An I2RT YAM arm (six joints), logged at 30 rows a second.
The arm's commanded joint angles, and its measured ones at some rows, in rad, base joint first. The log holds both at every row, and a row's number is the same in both.
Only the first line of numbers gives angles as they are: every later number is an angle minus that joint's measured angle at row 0.
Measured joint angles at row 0: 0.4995, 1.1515, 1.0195, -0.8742, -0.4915, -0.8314
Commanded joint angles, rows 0 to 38: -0.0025, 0.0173, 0.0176, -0.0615, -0.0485, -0.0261; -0.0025, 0.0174, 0.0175, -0.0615, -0.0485, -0.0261; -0.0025, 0.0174, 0.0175, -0.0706, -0.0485, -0.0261; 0.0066, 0.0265, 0.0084, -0.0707, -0.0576, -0.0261; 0.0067, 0.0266, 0.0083, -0.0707, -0.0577, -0.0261; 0.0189, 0.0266, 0.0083, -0.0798, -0.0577, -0.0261; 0.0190, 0.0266, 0.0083, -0.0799, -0.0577, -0.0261; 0.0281, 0.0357, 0.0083, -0.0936, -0.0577, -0.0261; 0.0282, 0.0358, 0.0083, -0.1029, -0.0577, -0.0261; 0.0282, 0.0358, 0.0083, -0.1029, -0.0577, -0.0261; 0.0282, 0.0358, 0.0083, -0.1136, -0.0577, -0.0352; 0.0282, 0.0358, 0.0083, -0.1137, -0.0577, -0.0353; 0.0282, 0.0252, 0.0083, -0.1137, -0.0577, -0.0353; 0.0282, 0.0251, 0.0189, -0.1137, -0.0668, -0.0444; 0.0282, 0.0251, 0.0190, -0.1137, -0.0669, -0.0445; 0.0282, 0.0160, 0.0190, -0.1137, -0.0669, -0.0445; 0.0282, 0.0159, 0.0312, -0.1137, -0.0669, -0.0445; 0.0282, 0.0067, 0.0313, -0.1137, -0.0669, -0.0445; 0.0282, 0.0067, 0.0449, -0.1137, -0.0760, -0.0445; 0.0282, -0.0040, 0.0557, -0.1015, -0.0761, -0.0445; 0.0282, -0.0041, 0.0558, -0.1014, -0.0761, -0.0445; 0.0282, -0.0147, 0.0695, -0.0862, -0.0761, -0.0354; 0.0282, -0.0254, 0.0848, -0.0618, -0.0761, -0.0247; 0.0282, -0.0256, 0.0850, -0.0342, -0.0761, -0.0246; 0.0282, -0.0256, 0.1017, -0.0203, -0.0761, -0.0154; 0.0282, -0.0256, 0.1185, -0.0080, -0.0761, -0.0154; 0.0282, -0.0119, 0.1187, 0.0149, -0.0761, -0.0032; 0.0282, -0.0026, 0.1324, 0.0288, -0.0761, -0.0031; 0.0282, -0.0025, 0.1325, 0.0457, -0.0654, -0.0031; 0.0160, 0.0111, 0.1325, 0.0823, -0.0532, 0.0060; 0.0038, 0.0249, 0.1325, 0.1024, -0.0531, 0.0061; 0.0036, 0.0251, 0.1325, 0.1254, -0.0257, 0.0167; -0.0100, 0.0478, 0.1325, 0.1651, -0.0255, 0.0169; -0.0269, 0.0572, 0.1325, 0.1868, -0.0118, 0.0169; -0.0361, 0.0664, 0.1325, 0.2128, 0.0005, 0.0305; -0.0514, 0.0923, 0.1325, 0.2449, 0.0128, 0.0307; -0.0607, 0.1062, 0.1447, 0.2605, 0.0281, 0.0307; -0.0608, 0.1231, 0.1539, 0.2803, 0.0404, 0.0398; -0.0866, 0.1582, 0.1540, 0.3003, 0.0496, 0.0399
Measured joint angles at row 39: -0.0530, 0.1087, 0.0984, 0.1584, 0.0076, 0.0168
